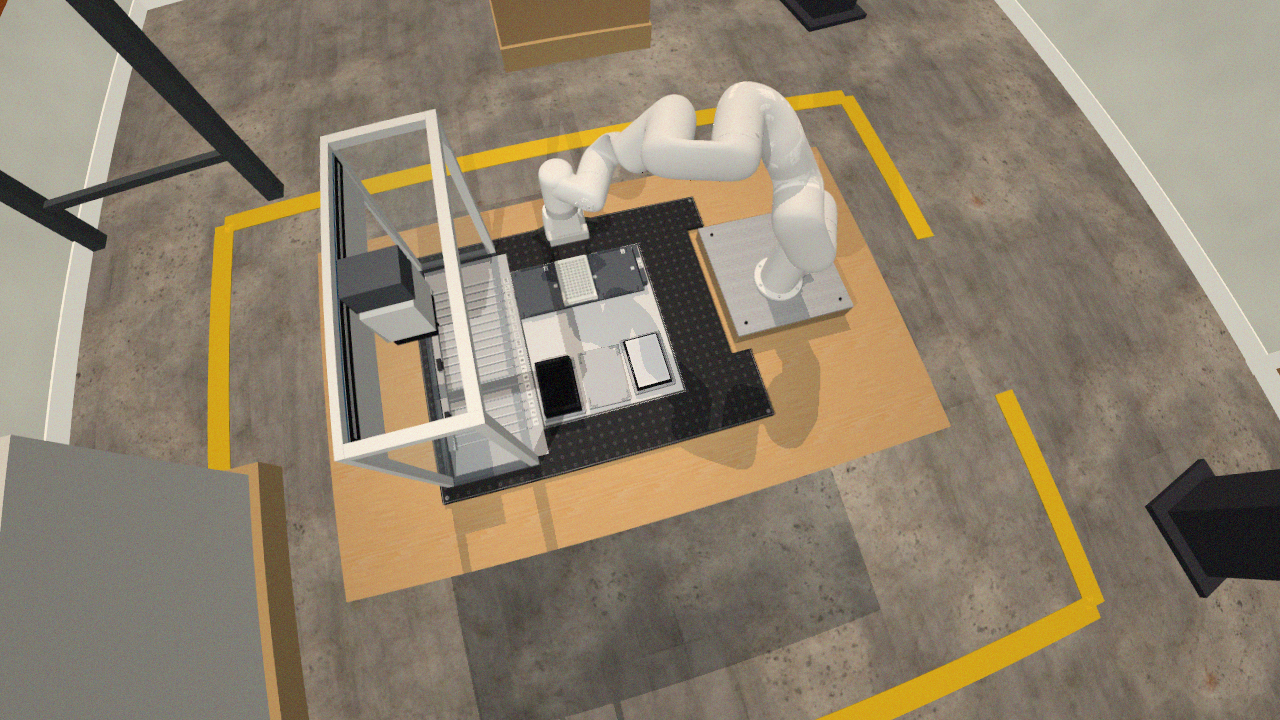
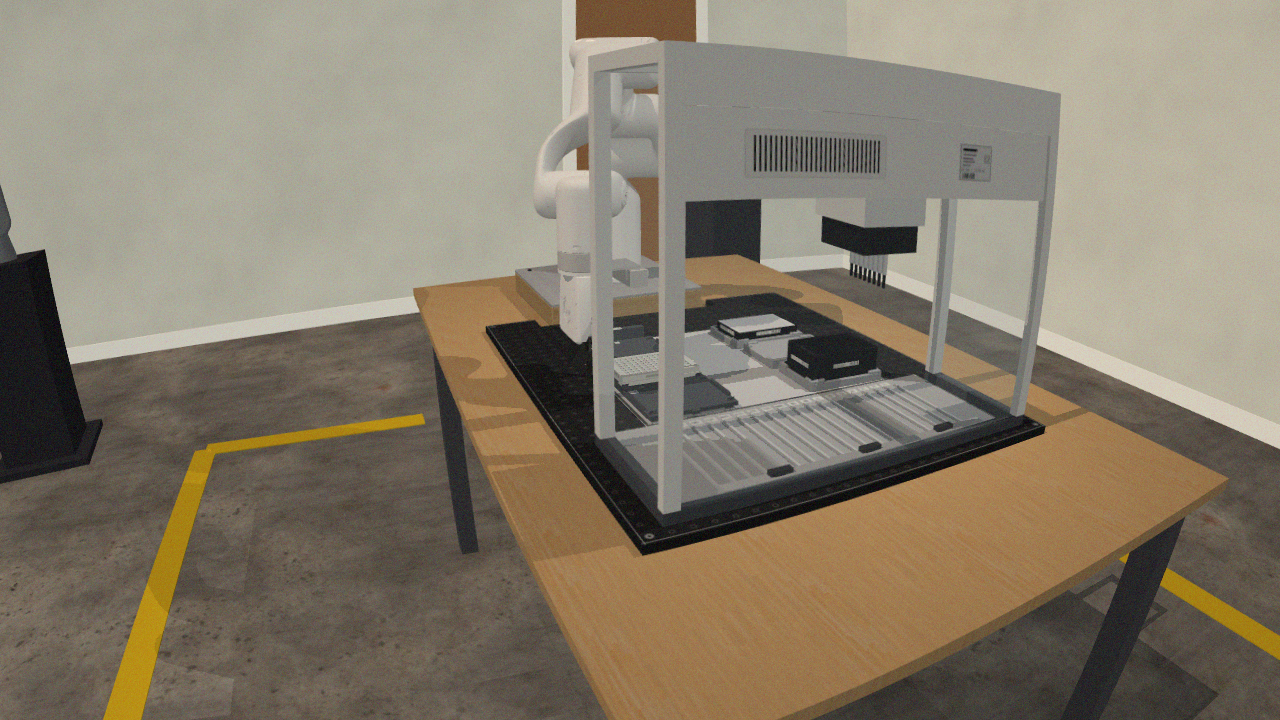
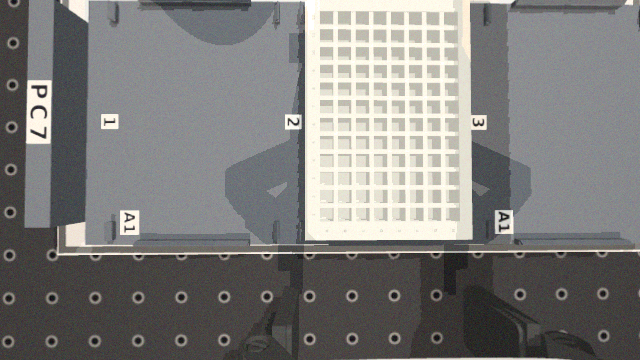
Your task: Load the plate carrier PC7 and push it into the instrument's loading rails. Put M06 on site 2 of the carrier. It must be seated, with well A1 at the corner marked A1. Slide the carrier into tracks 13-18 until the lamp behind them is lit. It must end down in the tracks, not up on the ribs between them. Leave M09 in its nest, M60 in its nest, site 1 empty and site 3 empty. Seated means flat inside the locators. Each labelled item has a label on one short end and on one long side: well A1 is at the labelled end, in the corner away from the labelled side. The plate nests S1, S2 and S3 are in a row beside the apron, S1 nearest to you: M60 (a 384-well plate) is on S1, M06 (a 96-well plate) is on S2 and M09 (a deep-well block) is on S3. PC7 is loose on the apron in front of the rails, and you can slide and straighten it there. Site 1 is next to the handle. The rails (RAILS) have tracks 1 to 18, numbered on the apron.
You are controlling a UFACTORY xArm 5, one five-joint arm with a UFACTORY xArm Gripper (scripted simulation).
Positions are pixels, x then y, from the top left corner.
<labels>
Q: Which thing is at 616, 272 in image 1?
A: A grey carrier PC7.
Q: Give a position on a white 96-well plate M06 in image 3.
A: At 367, 182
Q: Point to a white 96-well plate M06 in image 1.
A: At 562, 267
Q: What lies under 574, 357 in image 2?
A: The gripper.
</labels>
